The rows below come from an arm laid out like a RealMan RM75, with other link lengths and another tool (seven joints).
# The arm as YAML. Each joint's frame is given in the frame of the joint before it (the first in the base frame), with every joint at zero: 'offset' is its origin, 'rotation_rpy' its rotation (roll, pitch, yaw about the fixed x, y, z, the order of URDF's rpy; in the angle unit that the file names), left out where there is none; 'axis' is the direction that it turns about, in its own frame. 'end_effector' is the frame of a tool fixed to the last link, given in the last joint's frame.
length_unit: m
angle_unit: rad
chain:
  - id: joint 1
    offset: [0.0, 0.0, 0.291]
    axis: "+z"
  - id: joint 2
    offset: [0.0, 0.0, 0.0]
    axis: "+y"
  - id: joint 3
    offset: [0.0, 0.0, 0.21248]
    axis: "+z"
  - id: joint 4
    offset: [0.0, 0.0, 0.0]
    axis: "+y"
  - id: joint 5
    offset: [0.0, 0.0, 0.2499]
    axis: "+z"
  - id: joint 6
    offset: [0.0, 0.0, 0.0]
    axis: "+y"
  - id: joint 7
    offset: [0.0, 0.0, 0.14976]
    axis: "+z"
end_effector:
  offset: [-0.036, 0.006, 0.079]
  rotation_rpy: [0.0, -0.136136, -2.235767]
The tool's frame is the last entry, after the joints.
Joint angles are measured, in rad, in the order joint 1, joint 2, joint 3, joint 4, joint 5, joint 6, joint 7. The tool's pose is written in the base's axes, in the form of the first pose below.
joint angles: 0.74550 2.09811 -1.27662 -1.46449 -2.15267 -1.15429 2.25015
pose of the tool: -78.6 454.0 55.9 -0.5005 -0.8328 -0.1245 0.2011
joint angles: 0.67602 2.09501 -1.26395 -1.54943 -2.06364 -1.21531 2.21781
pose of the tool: -80.4 432.8 71.5 -0.4882 -0.8403 -0.0978 0.2145
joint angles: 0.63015 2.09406 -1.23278 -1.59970 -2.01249 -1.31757 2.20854
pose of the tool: -71.8 413.5 79.2 -0.4907 -0.8443 -0.0706 0.2033
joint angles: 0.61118 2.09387 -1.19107 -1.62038 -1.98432 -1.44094 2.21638
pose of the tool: -60.3 395.7 81.9 -0.5011 -0.8459 -0.0405 0.1781
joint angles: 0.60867 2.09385 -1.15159 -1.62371 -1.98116 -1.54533 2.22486
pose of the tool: -48.5 383.4 82.8 -0.5117 -0.8455 -0.0203 0.1511
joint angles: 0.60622 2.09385 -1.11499 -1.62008 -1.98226 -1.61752 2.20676
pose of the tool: -37.4 376.0 85.3 -0.5133 -0.8477 -0.0110 0.1335
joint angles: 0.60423 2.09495 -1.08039 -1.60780 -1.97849 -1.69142 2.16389
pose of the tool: -26.4 366.3 86.0 -0.5060 -0.8549 0.0019 0.1149
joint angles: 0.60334 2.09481 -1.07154 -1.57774 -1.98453 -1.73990 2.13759
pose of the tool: -14.9 359.7 79.8 -0.5081 -0.8561 0.0168 0.0933
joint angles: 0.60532 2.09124 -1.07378 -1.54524 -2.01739 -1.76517 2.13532
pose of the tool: -0.9 359.4 71.6 -0.5223 -0.8497 0.0200 0.0690
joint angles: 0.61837 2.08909 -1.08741 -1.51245 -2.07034 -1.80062 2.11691
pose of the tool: 13.0 355.5 59.1 -0.5257 -0.8499 0.0213 0.0297
